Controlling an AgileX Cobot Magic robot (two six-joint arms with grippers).
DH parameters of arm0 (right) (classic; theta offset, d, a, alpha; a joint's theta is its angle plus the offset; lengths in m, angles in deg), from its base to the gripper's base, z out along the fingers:
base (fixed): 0 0 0 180
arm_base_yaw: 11.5 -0.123 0 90
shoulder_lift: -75.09 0 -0.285 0
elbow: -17.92 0 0.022 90
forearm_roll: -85.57 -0.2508 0 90
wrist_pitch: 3.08 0 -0.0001 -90
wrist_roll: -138.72 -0.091 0 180
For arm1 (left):
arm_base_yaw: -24.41 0.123 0 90
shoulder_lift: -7.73 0 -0.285 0
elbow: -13.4 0 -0.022 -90
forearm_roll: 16.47 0.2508 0 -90
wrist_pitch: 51.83 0 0.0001 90
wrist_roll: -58.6 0.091 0 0
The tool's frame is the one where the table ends.
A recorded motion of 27 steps. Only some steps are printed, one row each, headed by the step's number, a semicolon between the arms.
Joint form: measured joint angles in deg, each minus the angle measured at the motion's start. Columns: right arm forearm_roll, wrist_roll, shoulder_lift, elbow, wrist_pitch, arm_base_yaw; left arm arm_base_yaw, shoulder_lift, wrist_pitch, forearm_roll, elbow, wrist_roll.
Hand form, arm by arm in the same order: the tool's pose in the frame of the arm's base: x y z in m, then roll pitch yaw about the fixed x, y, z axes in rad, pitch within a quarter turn. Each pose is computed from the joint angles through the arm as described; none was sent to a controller.
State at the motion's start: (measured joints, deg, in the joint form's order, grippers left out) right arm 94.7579 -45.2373 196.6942 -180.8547 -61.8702 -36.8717; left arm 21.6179 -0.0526 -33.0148 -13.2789 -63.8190 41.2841
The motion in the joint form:
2: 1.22 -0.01 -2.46 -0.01 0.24 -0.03; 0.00 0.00 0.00 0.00 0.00 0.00
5: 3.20 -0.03 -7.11 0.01 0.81 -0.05; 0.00 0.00 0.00 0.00 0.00 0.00
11: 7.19 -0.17 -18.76 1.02 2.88 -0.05; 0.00 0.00 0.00 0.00 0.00 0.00
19: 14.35 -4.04 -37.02 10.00 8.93 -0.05; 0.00 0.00 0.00 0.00 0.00 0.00
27: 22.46 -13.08 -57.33 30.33 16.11 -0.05; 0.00 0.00 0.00 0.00 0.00 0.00
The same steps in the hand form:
2: 0.3875 0.1685 0.2648 -2.9767 0.3713 -2.6704; 0.0539 -0.0010 0.1836 -2.3618 1.2290 -2.3623
5: 0.3777 0.1612 0.2994 -2.9359 0.4605 -2.6470; 0.0539 -0.0010 0.1836 -2.3618 1.2290 -2.3623
11: 0.3418 0.1389 0.3765 -2.8336 0.6755 -2.5841; 0.0539 -0.0010 0.1836 -2.3618 1.2290 -2.3623
19: 0.2678 0.0965 0.4420 -2.6524 0.9388 -2.4805; 0.0539 -0.0010 0.1836 -2.3618 1.2290 -2.3623
27: 0.1871 0.0530 0.4279 -2.5410 1.0927 -2.4354; 0.0539 -0.0010 0.1836 -2.3618 1.2290 -2.3623

